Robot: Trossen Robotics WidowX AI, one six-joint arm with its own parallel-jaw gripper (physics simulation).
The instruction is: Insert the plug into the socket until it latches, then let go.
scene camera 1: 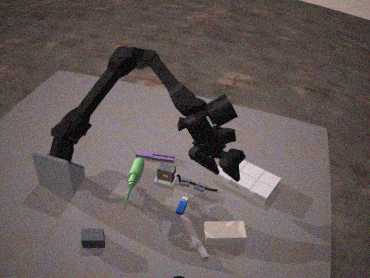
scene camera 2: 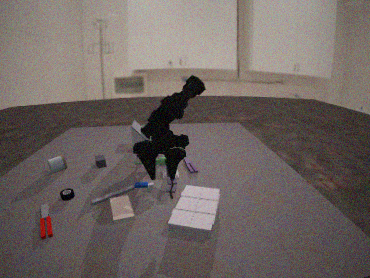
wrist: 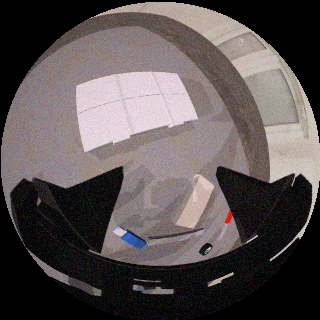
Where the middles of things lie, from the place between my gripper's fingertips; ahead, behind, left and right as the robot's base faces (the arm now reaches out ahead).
My hand is 130 mm to the left of the beige block [scene camera 1: 214, 230], 80 mm above it and 20 mm short of it. Also, from my hand: white tiled box [scene camera 2: 194, 215]: 90 mm to the left, 70 mm below, 60 mm ahead.
